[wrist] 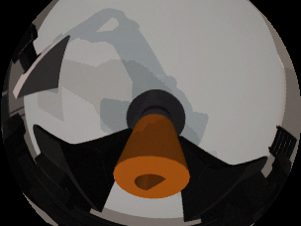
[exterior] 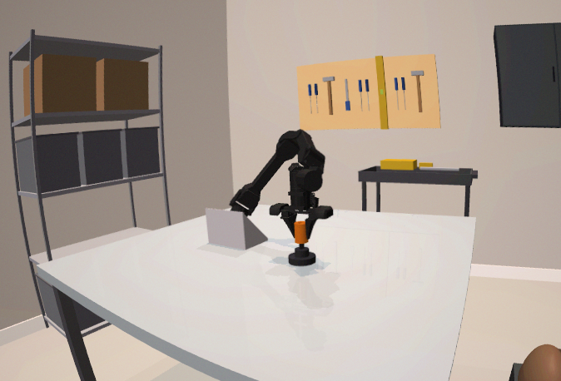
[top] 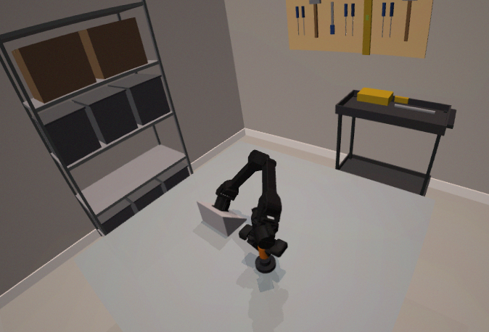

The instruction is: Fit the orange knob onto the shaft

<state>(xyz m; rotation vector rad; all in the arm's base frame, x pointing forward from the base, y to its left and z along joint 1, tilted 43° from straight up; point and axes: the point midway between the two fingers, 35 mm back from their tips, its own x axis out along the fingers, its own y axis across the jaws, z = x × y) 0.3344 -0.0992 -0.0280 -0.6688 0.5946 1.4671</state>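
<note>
My gripper tip is now 2 cm below the orange knob. Also, from my gripper tip: dark round pedestal: 4 cm below.
</note>
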